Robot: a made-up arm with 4 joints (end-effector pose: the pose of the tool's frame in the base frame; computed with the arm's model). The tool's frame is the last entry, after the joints. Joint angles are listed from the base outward.
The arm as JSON. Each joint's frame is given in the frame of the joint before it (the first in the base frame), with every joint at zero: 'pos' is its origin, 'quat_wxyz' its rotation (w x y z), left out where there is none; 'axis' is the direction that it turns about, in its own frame. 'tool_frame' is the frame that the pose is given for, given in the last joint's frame.
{
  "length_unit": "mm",
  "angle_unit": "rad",
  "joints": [
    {
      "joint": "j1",
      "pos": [
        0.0,
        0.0,
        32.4
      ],
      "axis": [
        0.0,
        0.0,
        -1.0
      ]
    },
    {
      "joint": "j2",
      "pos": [
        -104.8,
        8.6,
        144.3
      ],
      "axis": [
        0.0,
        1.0,
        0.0
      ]
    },
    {
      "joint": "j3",
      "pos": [
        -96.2,
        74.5,
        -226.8
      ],
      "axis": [
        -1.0,
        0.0,
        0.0
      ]
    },
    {
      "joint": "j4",
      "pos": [
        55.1,
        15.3,
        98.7
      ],
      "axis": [
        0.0,
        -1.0,
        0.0
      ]
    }
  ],
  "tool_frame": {
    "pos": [
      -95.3,
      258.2,
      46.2
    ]
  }
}
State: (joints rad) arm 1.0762 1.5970 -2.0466 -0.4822
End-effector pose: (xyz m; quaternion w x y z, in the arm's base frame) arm -0.2616 0.0520 0.2826 0.0050 -0.8522 -0.0140 0.5230
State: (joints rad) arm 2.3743 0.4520 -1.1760 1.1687
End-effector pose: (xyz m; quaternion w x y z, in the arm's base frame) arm 0.2542 0.0209 0.2627 0.0810 0.1275 0.4638 0.8730
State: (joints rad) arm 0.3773 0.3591 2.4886 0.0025
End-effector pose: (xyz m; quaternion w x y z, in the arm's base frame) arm -0.3992 0.1085 -0.2508 0.3420 -0.9045 0.2306 0.1081
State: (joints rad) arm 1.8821 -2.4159 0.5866 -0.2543
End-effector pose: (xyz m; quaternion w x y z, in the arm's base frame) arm 0.3398 -0.2614 0.2745 0.0381 -0.7224 -0.4429 -0.5297
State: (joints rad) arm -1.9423 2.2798 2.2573 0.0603
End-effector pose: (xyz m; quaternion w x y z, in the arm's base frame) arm 0.1341 -0.3920 0.6250 0.5796 0.5153 0.0748 -0.6268
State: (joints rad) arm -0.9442 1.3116 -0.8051 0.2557
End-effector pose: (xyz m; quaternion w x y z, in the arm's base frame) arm -0.2044 0.0360 0.3304 0.8336 0.0364 0.5390 0.1152
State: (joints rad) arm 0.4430 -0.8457 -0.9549 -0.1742
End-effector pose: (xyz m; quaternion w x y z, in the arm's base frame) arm -0.1840 0.2090 0.1409 0.8674 0.3270 -0.3736 0.0346
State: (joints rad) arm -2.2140 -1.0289 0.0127 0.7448
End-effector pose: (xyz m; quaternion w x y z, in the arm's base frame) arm -0.2624 -0.2458 -0.0290 0.2835 0.6904 -0.3523 0.5647
